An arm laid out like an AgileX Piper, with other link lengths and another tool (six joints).
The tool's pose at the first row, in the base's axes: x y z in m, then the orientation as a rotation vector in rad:
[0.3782, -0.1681, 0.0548, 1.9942, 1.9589, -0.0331]
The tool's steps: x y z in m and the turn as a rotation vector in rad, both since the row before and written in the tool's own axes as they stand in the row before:
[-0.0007, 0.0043, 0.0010, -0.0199, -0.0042, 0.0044]
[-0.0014, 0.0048, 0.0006, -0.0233, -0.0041, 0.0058]
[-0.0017, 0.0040, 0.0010, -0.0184, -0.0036, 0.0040]
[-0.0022, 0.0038, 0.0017, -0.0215, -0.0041, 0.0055]
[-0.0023, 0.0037, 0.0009, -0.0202, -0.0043, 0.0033]
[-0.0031, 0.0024, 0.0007, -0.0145, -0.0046, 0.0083]
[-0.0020, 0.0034, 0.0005, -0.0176, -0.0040, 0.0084]
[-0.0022, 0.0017, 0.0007, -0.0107, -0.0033, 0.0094]
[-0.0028, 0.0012, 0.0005, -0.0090, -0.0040, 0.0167]
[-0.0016, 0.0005, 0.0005, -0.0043, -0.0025, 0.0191]
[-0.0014, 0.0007, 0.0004, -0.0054, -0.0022, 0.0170]
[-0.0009, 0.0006, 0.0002, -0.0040, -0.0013, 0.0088]
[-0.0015, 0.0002, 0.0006, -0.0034, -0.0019, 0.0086]
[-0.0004, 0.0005, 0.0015, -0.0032, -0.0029, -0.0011]
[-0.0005, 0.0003, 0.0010, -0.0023, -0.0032, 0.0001]
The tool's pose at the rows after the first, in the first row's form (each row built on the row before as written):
[0.3826, -0.1690, 0.0550, 1.9843, 1.9447, -0.0166]
[0.3873, -0.1704, 0.0560, 1.9735, 1.9279, 0.0035]
[0.3913, -0.1722, 0.0566, 1.9642, 1.9149, 0.0187]
[0.3953, -0.1747, 0.0567, 1.9541, 1.8989, 0.0366]
[0.3989, -0.1771, 0.0576, 1.9426, 1.8854, 0.0523]
[0.4012, -0.1802, 0.0586, 1.9394, 1.8690, 0.0638]
[0.4044, -0.1822, 0.0599, 1.9343, 1.8517, 0.0786]
[0.4060, -0.1845, 0.0605, 1.9349, 1.8365, 0.0881]
[0.4070, -0.1873, 0.0613, 1.9431, 1.8146, 0.0976]
[0.4075, -0.1890, 0.0615, 1.9570, 1.7931, 0.1052]
[0.4081, -0.1905, 0.0618, 1.9681, 1.7732, 0.1133]
[0.4086, -0.1914, 0.0621, 1.9729, 1.7623, 0.1184]
[0.4088, -0.1930, 0.0620, 1.9777, 1.7515, 0.1223]
[0.4098, -0.1939, 0.0610, 1.9737, 1.7495, 0.1217]
[0.4104, -0.1947, 0.0604, 1.9713, 1.7465, 0.1205]

